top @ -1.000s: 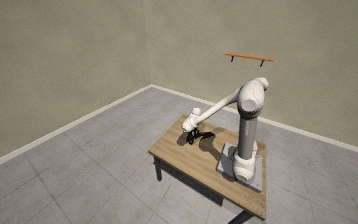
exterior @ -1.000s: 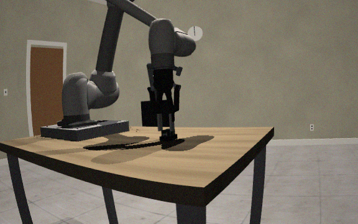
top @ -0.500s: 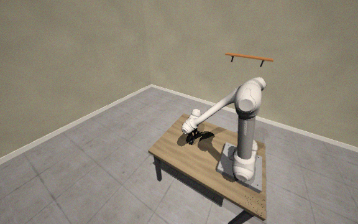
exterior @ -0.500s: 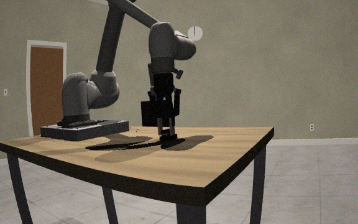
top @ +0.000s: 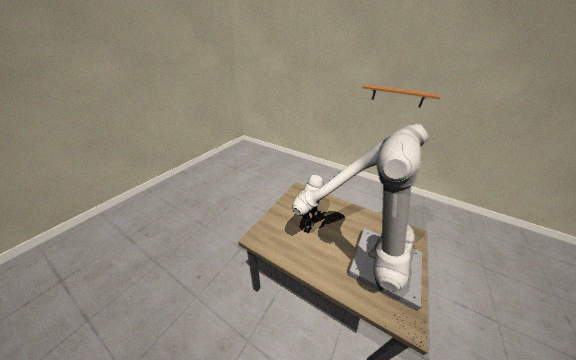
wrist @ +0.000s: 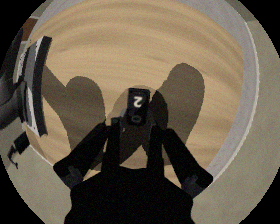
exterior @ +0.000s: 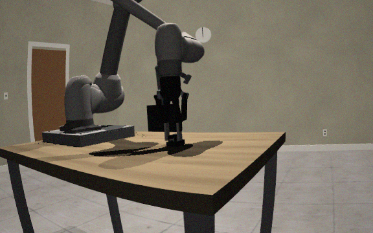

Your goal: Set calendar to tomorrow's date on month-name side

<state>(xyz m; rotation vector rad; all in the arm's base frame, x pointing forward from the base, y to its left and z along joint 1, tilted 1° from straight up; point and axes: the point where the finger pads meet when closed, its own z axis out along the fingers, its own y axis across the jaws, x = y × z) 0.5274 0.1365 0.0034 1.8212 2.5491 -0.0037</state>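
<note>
Right now the dark cube is 30 mm below my hand. Round my hand: dark calendar tray 40 mm below, 20 mm to the left, 10 mm behind.
</note>
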